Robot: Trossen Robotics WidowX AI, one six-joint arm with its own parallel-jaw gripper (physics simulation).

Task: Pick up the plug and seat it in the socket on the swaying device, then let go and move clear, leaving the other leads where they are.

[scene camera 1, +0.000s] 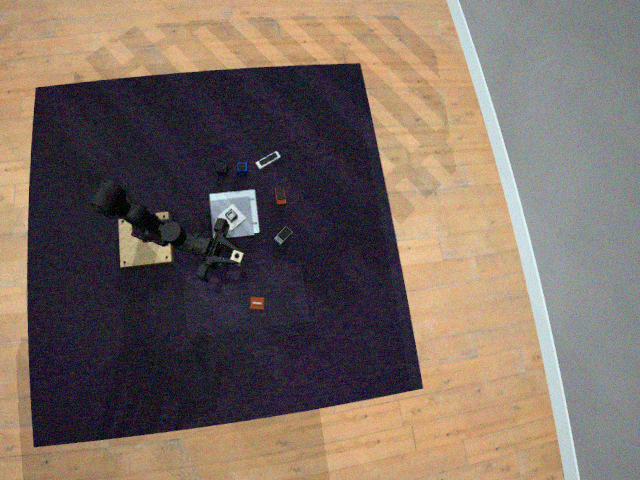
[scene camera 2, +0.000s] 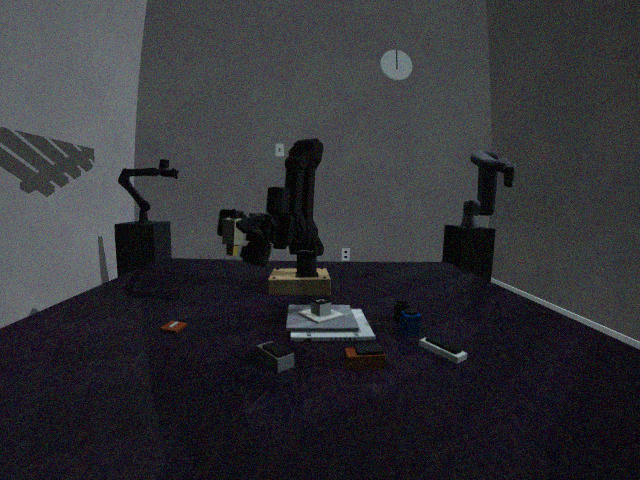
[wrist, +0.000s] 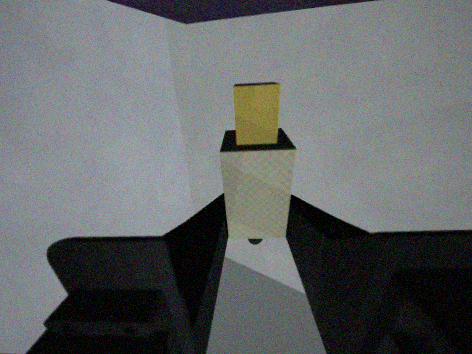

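The plug [scene camera 1: 237,256] [scene camera 2: 234,232] [wrist: 257,195] is a cream block with a yellow tip. My gripper [scene camera 1: 233,254] [scene camera 2: 238,231] [wrist: 254,198] is shut on it, with a dark finger on each side, and holds it raised above the mat. The yellow tip points down in scene camera 2. The socket [scene camera 1: 231,214] [scene camera 2: 321,308] is a small grey block with a dark opening, on a diamond-set white plate [scene camera 1: 239,222] [scene camera 2: 331,314]. That plate lies on the stacked grey-and-white device [scene camera 1: 248,194] [scene camera 2: 330,336]. The held plug is beside the device in scene camera 1, not over the socket.
Around the device stand a grey block [scene camera 1: 283,235] [scene camera 2: 279,357], an orange block [scene camera 1: 280,195] [scene camera 2: 361,356], a white bar [scene camera 1: 268,159] [scene camera 2: 444,350], a blue block [scene camera 1: 241,167] [scene camera 2: 410,321] and a black block [scene camera 1: 221,166]. An orange tile [scene camera 1: 256,303] [scene camera 2: 173,326] lies apart.
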